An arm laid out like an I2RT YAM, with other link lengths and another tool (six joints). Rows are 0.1 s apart.
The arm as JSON. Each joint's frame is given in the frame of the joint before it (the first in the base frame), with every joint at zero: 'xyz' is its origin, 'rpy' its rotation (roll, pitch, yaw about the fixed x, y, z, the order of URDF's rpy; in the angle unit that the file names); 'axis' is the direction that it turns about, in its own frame. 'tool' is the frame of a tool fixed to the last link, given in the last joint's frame.
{
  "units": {
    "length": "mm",
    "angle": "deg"
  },
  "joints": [
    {
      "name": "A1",
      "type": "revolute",
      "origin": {
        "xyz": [
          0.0,
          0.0,
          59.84
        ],
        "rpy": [
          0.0,
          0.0,
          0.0
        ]
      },
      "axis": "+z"
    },
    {
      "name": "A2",
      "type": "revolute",
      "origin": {
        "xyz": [
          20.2,
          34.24,
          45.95
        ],
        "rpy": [
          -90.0,
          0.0,
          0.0
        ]
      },
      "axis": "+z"
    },
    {
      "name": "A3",
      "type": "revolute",
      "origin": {
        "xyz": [
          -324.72,
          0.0,
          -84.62
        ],
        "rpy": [
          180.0,
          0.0,
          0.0
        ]
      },
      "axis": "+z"
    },
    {
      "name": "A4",
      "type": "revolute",
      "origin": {
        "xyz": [
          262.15,
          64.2,
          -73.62
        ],
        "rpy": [
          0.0,
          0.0,
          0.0
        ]
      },
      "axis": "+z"
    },
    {
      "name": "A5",
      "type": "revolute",
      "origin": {
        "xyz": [
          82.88,
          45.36,
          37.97
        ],
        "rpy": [
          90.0,
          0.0,
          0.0
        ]
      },
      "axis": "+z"
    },
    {
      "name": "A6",
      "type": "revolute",
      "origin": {
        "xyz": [
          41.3,
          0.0,
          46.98
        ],
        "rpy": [
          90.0,
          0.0,
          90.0
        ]
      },
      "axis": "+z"
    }
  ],
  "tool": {
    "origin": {
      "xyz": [
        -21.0,
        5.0,
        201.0
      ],
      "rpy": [
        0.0,
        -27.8,
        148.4
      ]
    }
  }
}
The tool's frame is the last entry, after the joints.
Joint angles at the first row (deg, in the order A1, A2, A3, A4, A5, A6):
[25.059 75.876 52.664 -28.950 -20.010 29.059]
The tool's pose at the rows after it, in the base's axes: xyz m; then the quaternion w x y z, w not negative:
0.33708 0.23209 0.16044 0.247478 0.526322 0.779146 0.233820
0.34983 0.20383 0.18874 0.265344 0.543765 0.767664 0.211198
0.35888 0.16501 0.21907 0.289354 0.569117 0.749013 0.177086
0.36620 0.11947 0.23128 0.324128 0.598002 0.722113 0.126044
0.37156 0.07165 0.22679 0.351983 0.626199 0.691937 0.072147
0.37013 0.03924 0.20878 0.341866 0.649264 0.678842 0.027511
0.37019 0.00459 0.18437 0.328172 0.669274 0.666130 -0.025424
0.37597 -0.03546 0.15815 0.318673 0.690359 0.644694 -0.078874
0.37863 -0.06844 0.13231 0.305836 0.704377 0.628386 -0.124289
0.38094 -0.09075 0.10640 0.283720 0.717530 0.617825 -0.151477
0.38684 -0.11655 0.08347 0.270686 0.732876 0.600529 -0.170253
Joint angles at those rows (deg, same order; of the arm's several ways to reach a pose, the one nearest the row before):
[22.524 75.877 57.341 -33.582 -19.376 29.103]
[18.960 75.899 64.752 -42.195 -17.759 27.550]
[14.939 75.899 73.014 -51.768 -14.655 26.480]
[11.792 75.921 77.866 -57.822 -8.557 26.502]
[8.097 76.052 78.828 -60.162 -2.918 26.522]
[4.120 77.865 78.805 -62.172 -1.475 26.261]
[0.164 81.100 78.782 -63.570 0.667 25.846]
[-4.011 85.384 78.760 -63.133 3.639 25.845]
[-7.332 89.690 78.761 -62.434 6.109 25.846]
[-10.306 93.953 78.719 -61.342 6.480 25.845]
[-13.518 97.908 78.718 -58.980 6.896 25.890]

